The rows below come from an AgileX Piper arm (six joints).
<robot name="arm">
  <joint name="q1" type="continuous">
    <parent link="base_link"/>
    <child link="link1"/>
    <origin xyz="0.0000 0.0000 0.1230" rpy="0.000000 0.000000 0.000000"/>
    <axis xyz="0 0 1"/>
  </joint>
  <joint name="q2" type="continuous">
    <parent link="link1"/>
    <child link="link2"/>
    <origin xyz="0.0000 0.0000 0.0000" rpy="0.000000 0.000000 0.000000"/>
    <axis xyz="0 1 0"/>
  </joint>
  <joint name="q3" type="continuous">
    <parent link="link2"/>
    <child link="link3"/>
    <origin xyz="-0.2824 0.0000 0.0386" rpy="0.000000 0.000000 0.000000"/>
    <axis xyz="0 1 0"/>
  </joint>
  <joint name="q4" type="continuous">
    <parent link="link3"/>
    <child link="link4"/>
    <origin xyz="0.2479 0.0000 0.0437" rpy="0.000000 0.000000 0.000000"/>
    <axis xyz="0.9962 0 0.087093"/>
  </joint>
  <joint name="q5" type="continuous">
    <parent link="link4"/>
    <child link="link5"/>
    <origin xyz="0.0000 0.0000 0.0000" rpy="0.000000 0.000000 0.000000"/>
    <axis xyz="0 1 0"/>
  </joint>
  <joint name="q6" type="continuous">
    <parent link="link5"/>
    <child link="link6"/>
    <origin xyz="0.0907 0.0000 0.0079" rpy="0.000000 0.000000 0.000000"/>
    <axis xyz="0.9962 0 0.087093"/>
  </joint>
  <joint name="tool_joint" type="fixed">
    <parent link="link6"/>
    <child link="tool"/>
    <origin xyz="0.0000 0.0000 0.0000" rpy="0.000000 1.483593 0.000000"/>
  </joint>
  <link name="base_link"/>
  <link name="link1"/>
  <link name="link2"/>
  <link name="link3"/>
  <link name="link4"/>
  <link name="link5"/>
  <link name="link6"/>
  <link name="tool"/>
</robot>
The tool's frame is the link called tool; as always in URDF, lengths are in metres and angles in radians. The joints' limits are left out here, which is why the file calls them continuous.
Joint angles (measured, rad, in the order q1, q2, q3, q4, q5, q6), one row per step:
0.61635, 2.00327, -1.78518, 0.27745, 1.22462, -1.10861
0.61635, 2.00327, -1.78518, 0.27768, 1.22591, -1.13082
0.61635, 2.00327, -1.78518, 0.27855, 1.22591, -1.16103
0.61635, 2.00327, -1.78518, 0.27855, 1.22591, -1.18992
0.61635, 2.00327, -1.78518, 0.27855, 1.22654, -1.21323
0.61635, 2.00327, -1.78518, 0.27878, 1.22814, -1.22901
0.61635, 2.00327, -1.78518, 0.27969, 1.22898, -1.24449
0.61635, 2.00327, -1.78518, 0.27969, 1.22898, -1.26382
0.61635, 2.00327, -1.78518, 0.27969, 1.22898, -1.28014
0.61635, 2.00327, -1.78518, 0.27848, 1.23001, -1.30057
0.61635, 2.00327, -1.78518, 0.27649, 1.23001, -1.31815
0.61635, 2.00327, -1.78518, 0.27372, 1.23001, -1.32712
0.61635, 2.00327, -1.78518, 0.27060, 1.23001, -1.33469
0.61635, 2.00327, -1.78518, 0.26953, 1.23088, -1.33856
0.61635, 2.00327, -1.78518, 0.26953, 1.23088, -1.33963
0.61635, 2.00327, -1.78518, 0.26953, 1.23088, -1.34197
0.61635, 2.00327, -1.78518, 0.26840, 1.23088, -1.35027
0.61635, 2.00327, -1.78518, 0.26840, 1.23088, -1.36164
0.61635, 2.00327, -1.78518, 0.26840, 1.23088, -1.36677
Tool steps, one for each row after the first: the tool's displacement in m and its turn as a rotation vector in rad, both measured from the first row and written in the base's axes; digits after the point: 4 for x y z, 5 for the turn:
-0.0001, 0.0000, 0.0000, -0.00113, -0.00630, 0.02123
-0.0001, 0.0000, 0.0000, -0.00128, -0.01597, 0.04955
-0.0001, 0.0000, 0.0000, -0.00210, -0.02570, 0.07674
-0.0002, 0.0000, 0.0000, -0.00306, -0.03302, 0.09886
-0.0003, -0.0001, 0.0000, -0.00407, -0.03687, 0.11413
-0.0004, 0.0000, 0.0000, -0.00412, -0.04090, 0.12881
-0.0004, 0.0000, 0.0000, -0.00464, -0.04740, 0.14701
-0.0004, 0.0000, 0.0000, -0.00508, -0.05289, 0.16237
-0.0005, -0.0002, -0.0001, -0.00712, -0.05949, 0.18209
-0.0004, -0.0003, -0.0001, -0.00929, -0.06637, 0.19895
-0.0002, -0.0005, -0.0002, -0.01192, -0.07073, 0.20783
-0.0001, -0.0007, -0.0003, -0.01482, -0.07477, 0.21546
-0.0001, -0.0008, -0.0003, -0.01623, -0.07582, 0.21952
-0.0001, -0.0008, -0.0003, -0.01626, -0.07618, 0.22053
-0.0001, -0.0008, -0.0003, -0.01632, -0.07696, 0.22274
-0.0001, -0.0009, -0.0003, -0.01754, -0.08025, 0.23075
-0.0001, -0.0009, -0.0003, -0.01786, -0.08402, 0.24147
-0.0001, -0.0009, -0.0003, -0.01800, -0.08572, 0.24631

